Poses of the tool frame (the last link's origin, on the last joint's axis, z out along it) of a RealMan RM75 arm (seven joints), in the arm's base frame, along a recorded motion.
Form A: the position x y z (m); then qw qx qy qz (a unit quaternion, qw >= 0).
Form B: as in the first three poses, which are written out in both.
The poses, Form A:
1: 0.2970 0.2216 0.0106 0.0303 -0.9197 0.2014 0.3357
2: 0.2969 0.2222 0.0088 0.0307 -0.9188 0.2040 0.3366
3: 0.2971 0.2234 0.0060 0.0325 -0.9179 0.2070 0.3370
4: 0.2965 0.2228 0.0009 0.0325 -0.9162 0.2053 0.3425
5: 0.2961 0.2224 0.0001 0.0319 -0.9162 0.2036 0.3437
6: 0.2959 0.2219 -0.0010 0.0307 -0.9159 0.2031 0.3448
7: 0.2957 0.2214 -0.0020 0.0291 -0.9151 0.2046 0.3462
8: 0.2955 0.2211 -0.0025 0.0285 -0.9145 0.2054 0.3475
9: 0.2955 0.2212 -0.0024 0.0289 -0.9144 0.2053 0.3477
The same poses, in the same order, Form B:
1: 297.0 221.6 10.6 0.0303 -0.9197 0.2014 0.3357
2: 296.9 222.2 8.8 0.0307 -0.9188 0.2040 0.3366
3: 297.1 223.4 6.0 0.0325 -0.9179 0.2070 0.3370
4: 296.5 222.8 0.9 0.0325 -0.9162 0.2053 0.3425
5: 296.1 222.4 0.1 0.0319 -0.9162 0.2036 0.3437
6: 295.9 221.9 -1.0 0.0307 -0.9159 0.2031 0.3448
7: 295.7 221.4 -2.0 0.0291 -0.9151 0.2046 0.3462
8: 295.5 221.1 -2.5 0.0285 -0.9145 0.2054 0.3475
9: 295.5 221.2 -2.4 0.0289 -0.9144 0.2053 0.3477
